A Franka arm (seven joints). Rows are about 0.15 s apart.
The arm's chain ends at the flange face. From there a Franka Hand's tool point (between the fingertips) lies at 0.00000 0.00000 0.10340 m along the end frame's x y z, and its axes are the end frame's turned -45 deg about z.
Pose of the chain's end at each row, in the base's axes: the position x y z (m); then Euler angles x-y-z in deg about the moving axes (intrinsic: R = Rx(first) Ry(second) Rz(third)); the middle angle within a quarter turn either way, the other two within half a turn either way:
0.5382 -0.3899 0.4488 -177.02 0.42 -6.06
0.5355 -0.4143 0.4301 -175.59 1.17 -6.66
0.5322 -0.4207 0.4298 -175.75 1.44 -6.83
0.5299 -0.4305 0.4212 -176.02 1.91 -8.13
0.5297 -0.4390 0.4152 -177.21 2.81 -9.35
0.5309 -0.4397 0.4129 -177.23 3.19 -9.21
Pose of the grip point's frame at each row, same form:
0.5390 -0.3845 0.3455 -177.02 0.42 -51.06
0.5376 -0.4064 0.3270 -175.59 1.17 -51.66
0.5348 -0.4130 0.3267 -175.75 1.44 -51.83
0.5333 -0.4233 0.3181 -176.02 1.91 -53.13
0.5348 -0.4340 0.3120 -177.21 2.81 -54.35
0.5367 -0.4347 0.3098 -177.23 3.19 -54.21

